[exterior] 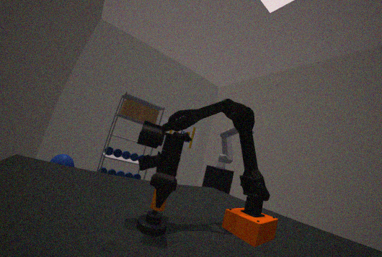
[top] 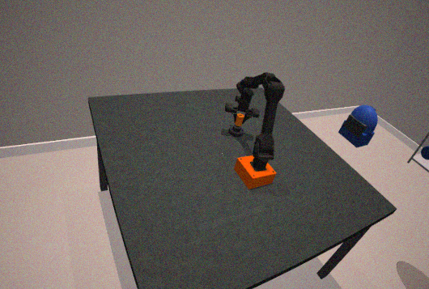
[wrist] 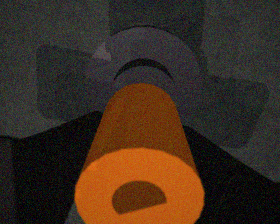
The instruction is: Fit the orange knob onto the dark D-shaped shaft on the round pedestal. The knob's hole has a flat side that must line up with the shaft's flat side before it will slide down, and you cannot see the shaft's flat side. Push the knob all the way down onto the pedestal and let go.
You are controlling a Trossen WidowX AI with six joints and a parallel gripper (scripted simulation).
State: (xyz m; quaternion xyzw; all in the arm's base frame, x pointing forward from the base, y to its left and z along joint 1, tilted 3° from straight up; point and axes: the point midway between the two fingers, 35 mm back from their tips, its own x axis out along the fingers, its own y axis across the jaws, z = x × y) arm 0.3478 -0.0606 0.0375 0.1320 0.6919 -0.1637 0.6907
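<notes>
The orange knob is 20 mm above my gripper tip. Also, from my gripper tip: round pedestal (40 mm below).
</notes>
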